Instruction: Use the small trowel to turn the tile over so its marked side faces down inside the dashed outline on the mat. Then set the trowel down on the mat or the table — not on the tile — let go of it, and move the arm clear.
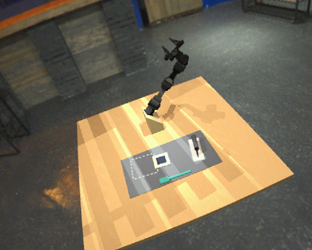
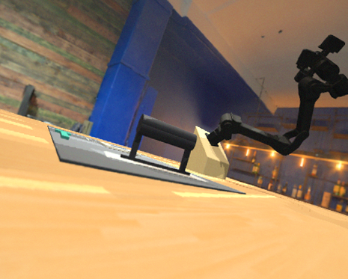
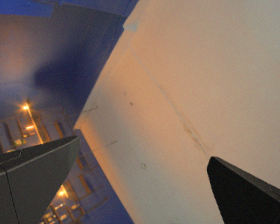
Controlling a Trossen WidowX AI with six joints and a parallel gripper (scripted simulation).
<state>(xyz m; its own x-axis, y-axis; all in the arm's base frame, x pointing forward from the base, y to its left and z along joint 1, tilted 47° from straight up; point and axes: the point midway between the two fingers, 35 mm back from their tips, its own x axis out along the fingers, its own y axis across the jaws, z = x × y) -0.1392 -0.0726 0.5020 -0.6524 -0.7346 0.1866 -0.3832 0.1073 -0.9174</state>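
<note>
Now: gripper tip 550 mm above the trowel, 530 mm short of it and 160 mm to the left of it. The rest, counted from my gripper tip: grey mat 610 mm below, 490 mm ahead, 360 mm to the right; then tile 580 mm below, 460 mm ahead, 400 mm to the right; then teal flat tool 630 mm ahead, 580 mm below, 400 mm to the right.
</note>
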